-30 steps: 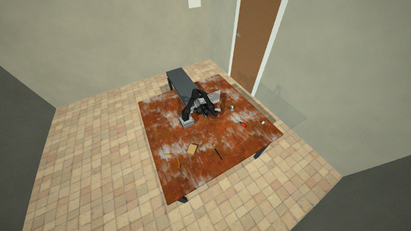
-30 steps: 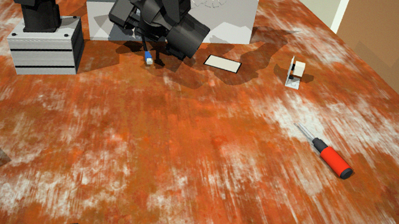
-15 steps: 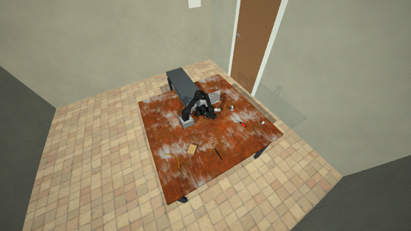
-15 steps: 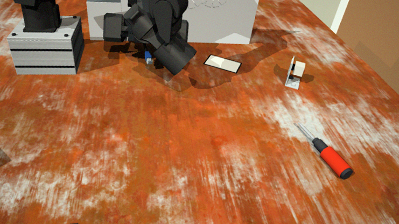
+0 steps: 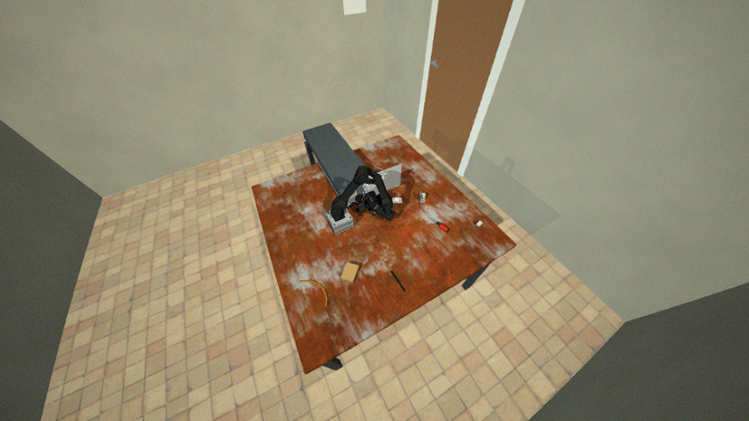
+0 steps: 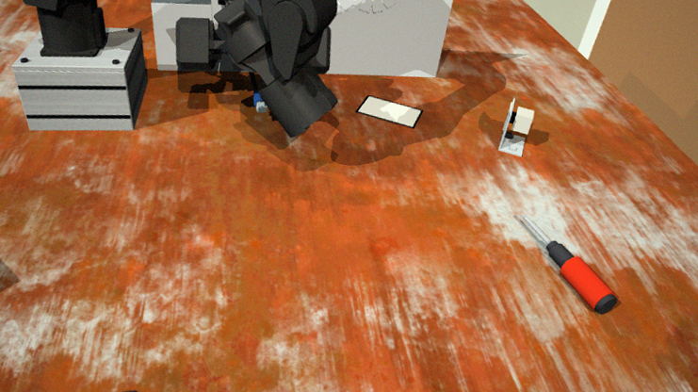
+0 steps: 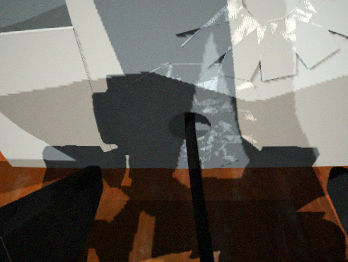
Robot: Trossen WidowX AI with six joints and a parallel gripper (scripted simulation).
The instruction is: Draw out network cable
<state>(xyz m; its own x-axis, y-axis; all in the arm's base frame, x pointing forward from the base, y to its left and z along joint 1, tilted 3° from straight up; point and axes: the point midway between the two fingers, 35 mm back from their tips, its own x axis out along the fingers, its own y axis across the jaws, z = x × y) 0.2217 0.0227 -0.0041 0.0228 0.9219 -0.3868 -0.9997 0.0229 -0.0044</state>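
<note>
Right now the blue plug is 10 mm ahead of my hand, 50 mm to the right of it and 50 mm below it. The rest, counted from my hand: red-handled screwdriver 310 mm ahead, 340 mm to the right, 70 mm below; cardboard box 310 mm behind, 350 mm to the right, 60 mm below; white rectangle 190 mm ahead, 30 mm to the right, 80 mm below.
</note>
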